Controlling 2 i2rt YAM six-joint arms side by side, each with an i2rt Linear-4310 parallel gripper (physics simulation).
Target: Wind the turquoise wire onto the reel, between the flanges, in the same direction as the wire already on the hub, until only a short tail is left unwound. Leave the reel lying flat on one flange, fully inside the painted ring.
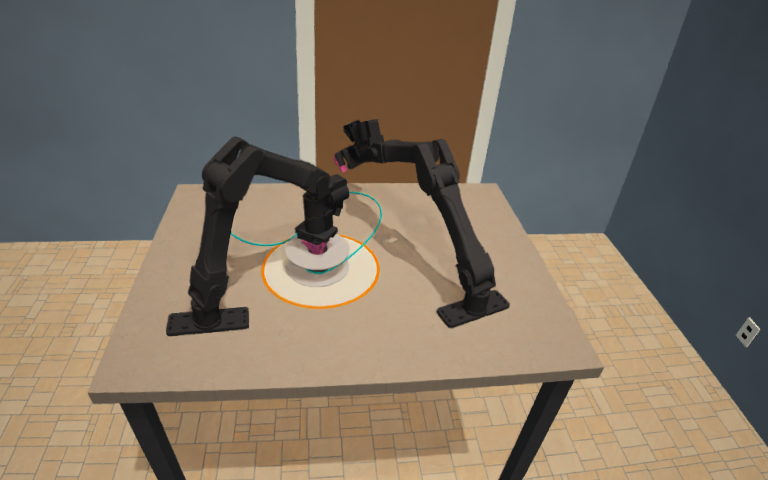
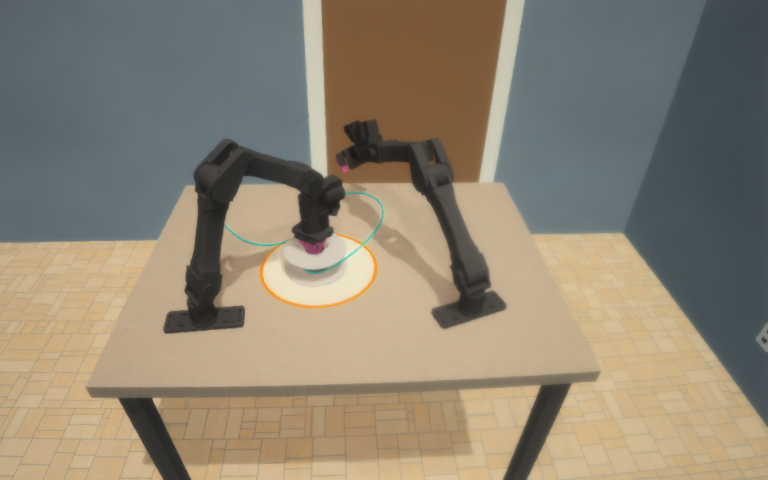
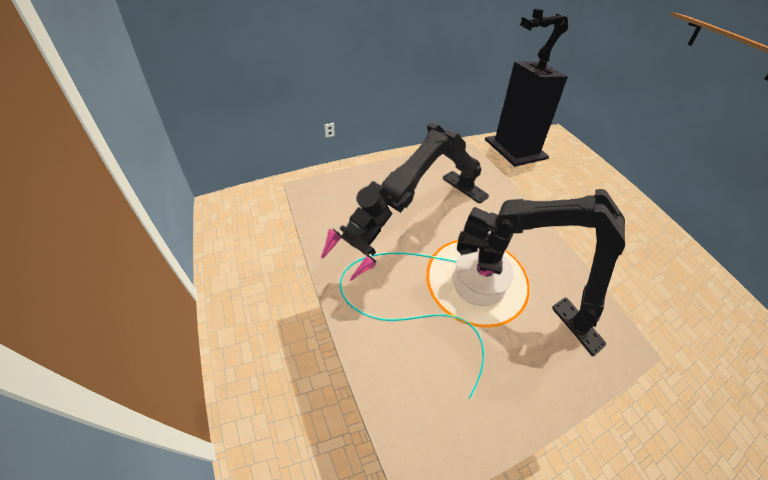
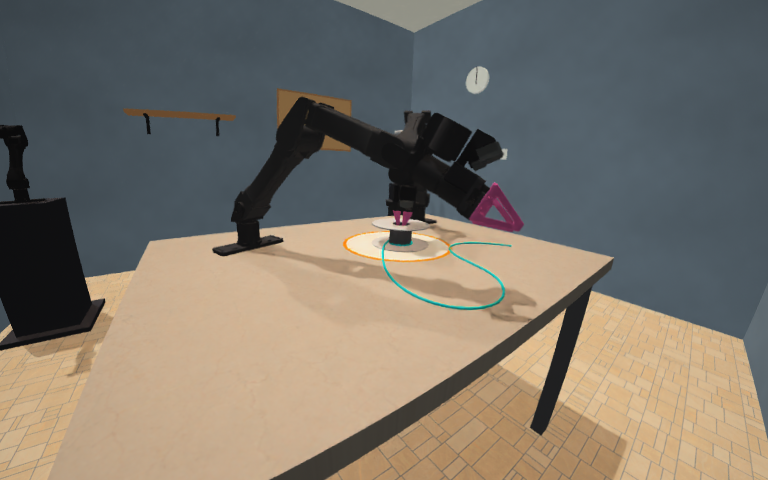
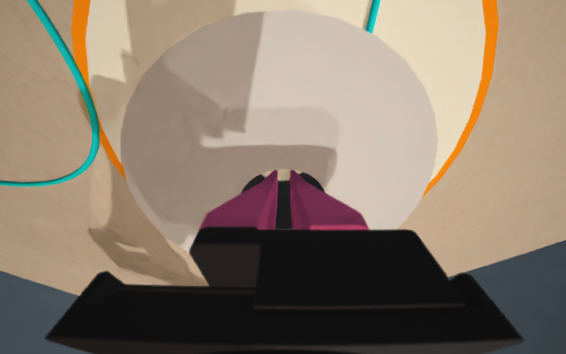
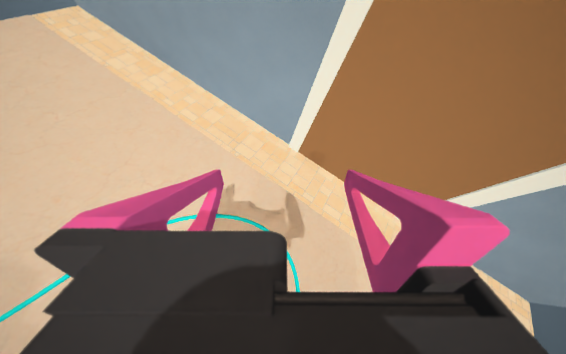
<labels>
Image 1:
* my left gripper: 318,257
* reel: 336,251
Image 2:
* my left gripper: 315,257
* reel: 334,249
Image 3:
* my right gripper: 335,269
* reel: 480,290
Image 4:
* my right gripper: 517,228
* reel: 400,234
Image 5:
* my left gripper: 283,177
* reel: 249,94
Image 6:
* my right gripper: 283,176
</labels>
